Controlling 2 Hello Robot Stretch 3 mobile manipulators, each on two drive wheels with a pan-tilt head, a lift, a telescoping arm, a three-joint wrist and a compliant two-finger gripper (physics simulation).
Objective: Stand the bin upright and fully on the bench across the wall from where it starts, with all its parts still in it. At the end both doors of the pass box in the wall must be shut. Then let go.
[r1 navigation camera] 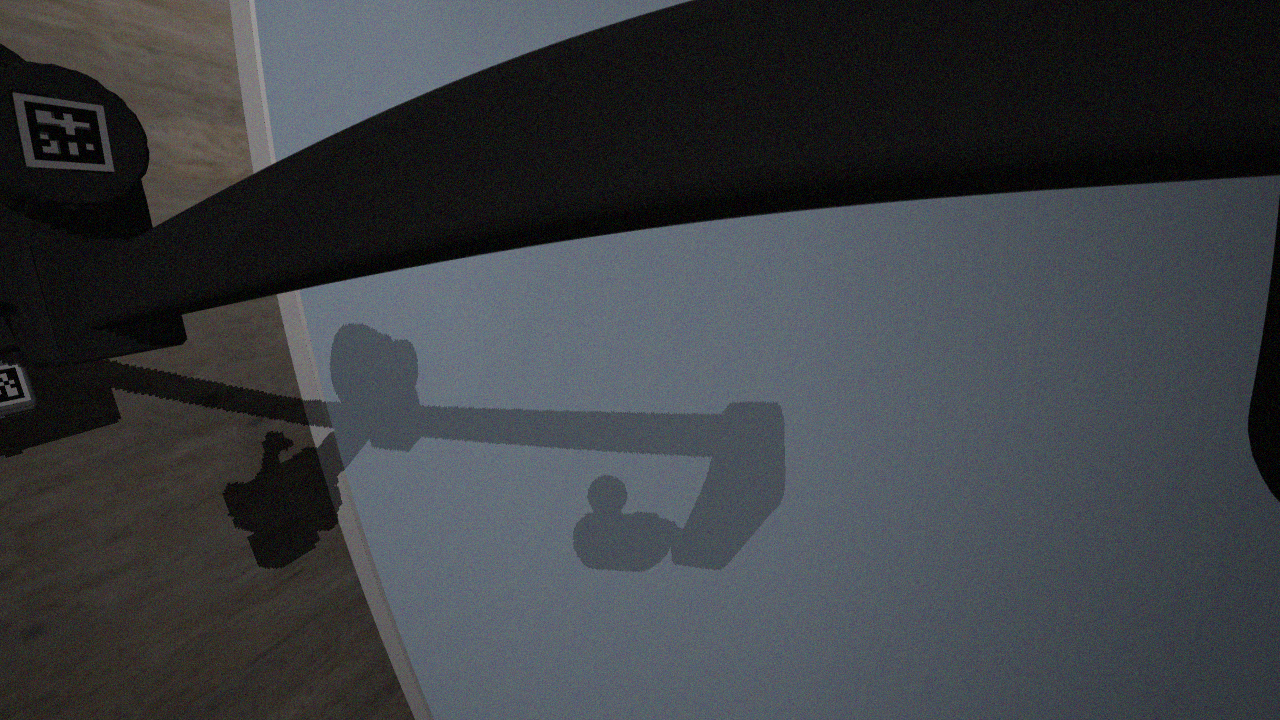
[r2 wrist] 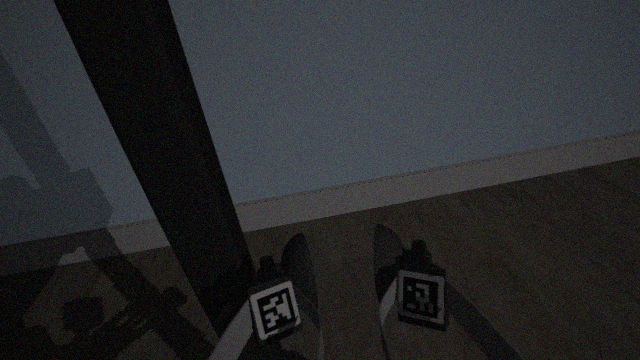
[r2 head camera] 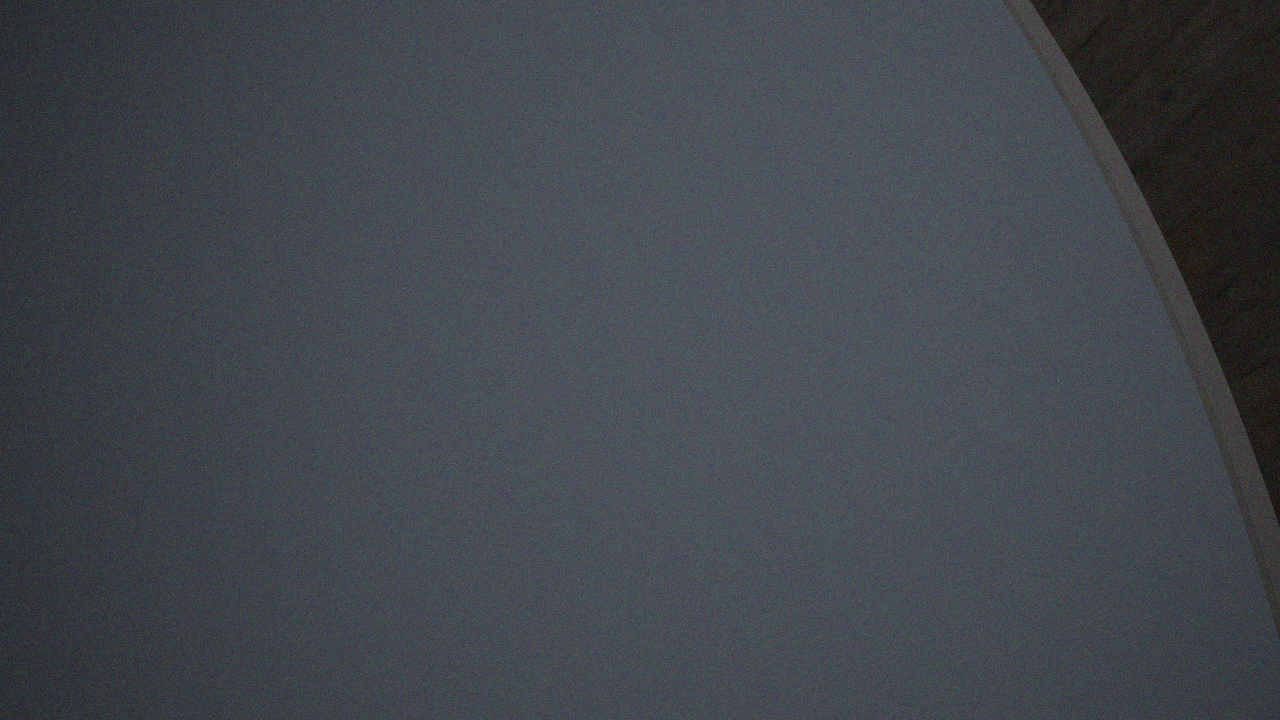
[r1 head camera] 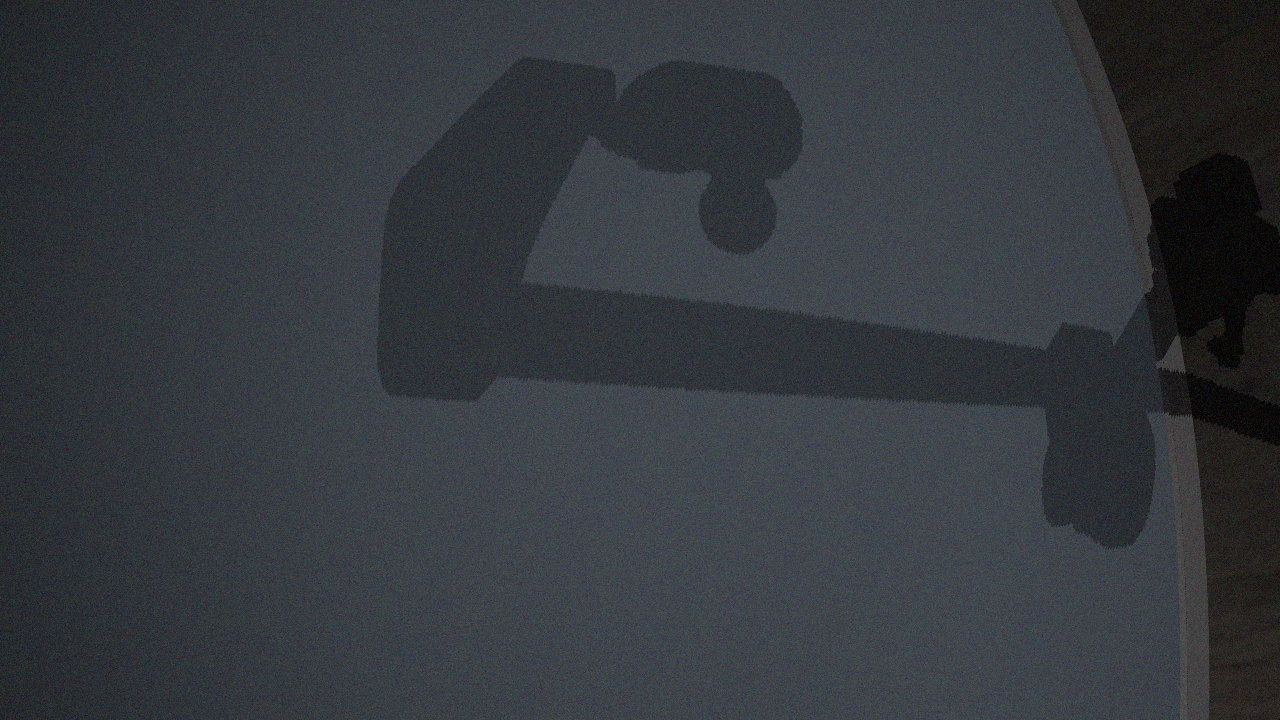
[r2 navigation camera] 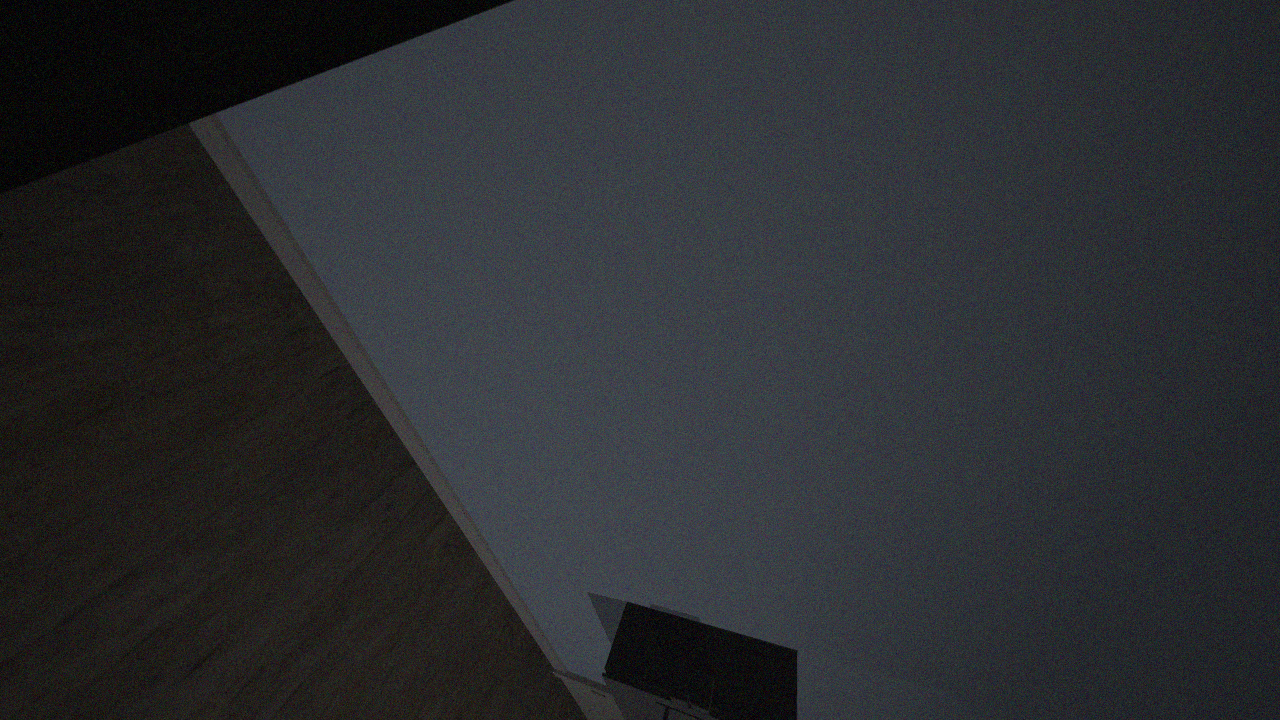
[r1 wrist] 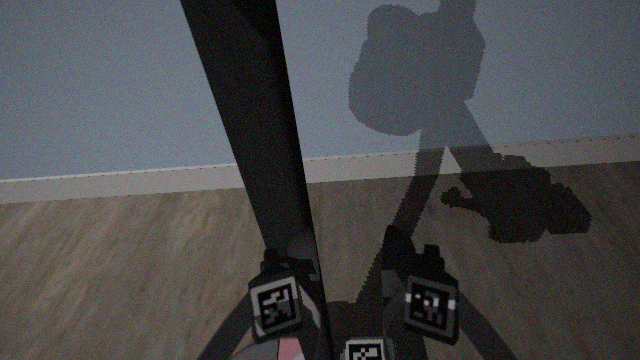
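Observation:
The r1 gripper point(r1 wrist: 349, 265) is open in the r1 wrist view, with a gap between its fingertips over the wood floor and no thing held. The r2 gripper point(r2 wrist: 342, 255) is open in the r2 wrist view, also over wood floor beside the wall's foot and holding nothing. A dark box point(r2 navigation camera: 707, 658) juts from the blue wall point(r2 navigation camera: 716, 313) at the bottom of the r2 navigation view. It may be the pass box; the state of its doors cannot be told. The bin, its parts and the benches do not show in these views.
Blue wall point(r1 head camera: 716, 537) point(r2 head camera: 626, 358) fills most of both head views, with a pale skirting board point(r1 head camera: 1193, 582) point(r2 head camera: 1154, 250) at its foot. The r1 arm point(r1 navigation camera: 716, 116) crosses the r1 navigation view close to the wall. Robot shadows fall on wall and floor. The light is dim.

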